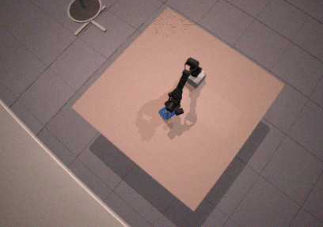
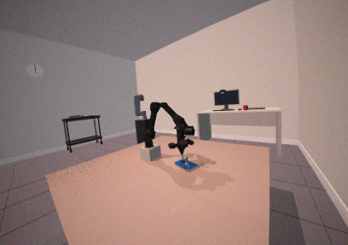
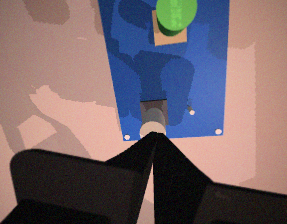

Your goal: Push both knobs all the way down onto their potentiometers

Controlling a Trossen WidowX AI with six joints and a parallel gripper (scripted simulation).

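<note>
The pale grey knob is 2 cm below my gripper tip. From my gripper tip the other things lie so: green knob: 6 cm ahead, 5 cm to the right.
</note>
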